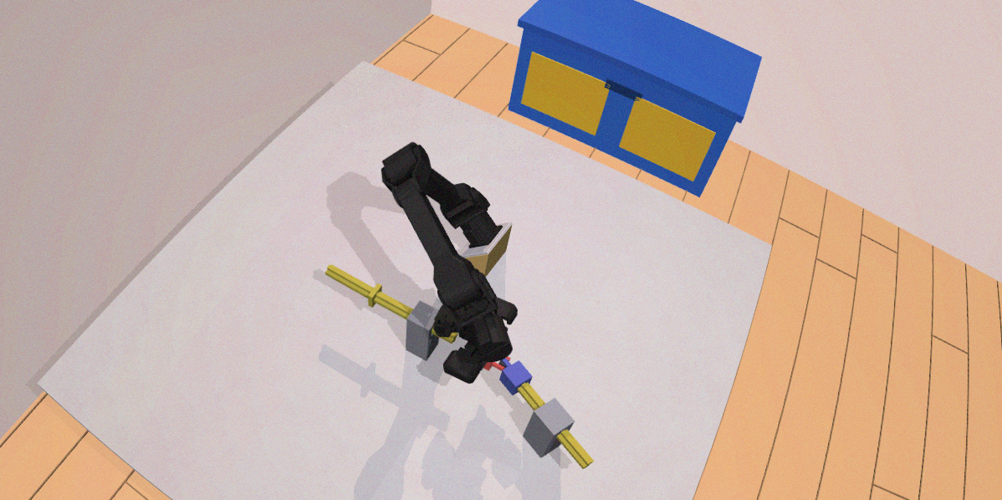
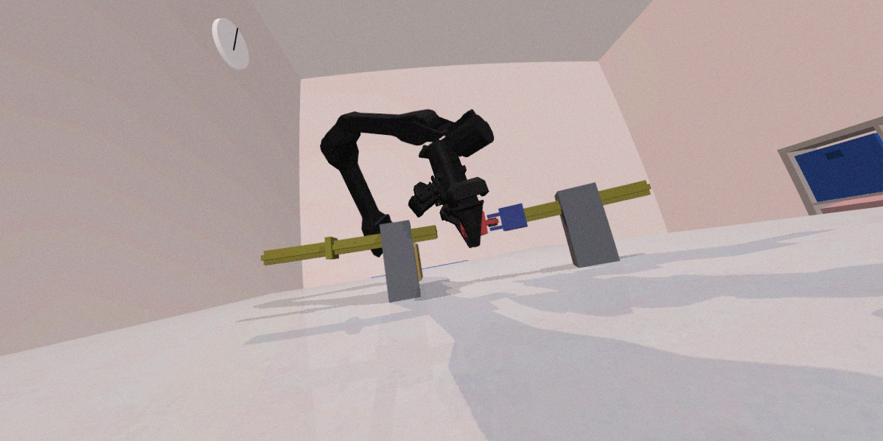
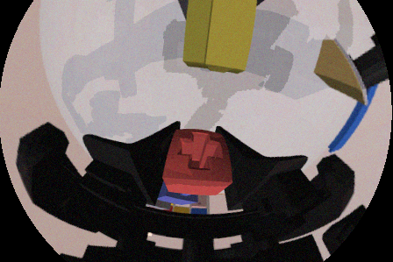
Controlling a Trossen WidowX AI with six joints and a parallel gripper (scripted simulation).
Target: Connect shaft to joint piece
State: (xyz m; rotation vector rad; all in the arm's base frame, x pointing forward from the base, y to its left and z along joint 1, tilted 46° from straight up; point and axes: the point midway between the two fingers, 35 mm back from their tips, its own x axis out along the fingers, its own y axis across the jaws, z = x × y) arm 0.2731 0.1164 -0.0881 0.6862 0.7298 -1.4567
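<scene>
My gripper tip is 1 cm to the right of the red joint piece and 4 cm below it.
</scene>
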